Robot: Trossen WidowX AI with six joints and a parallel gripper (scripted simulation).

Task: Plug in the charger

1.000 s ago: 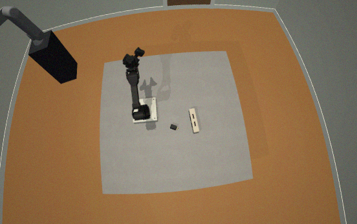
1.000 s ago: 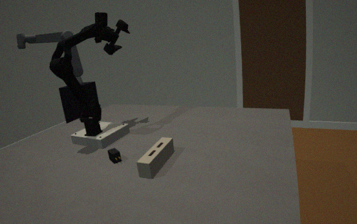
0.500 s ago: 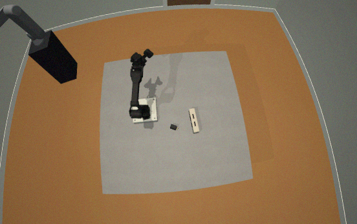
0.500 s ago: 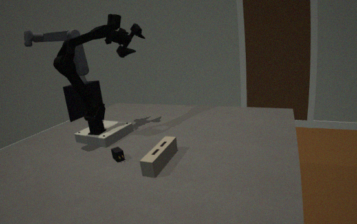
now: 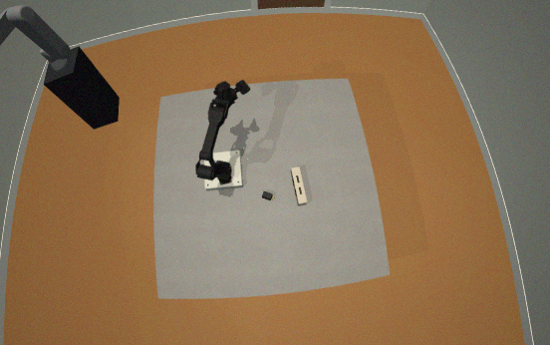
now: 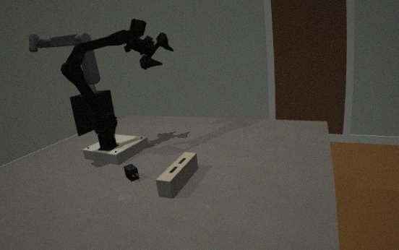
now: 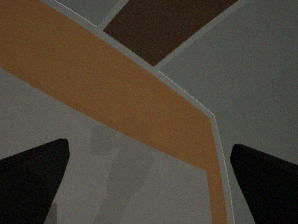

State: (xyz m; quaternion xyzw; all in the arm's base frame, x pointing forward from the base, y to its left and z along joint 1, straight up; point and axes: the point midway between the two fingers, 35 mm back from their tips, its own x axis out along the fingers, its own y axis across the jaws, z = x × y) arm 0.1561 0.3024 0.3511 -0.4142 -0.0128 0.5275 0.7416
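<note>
The two-prong charger is 4 cm ahead of my gripper tip, 48 cm to the right of it and 36 cm below it.
</note>
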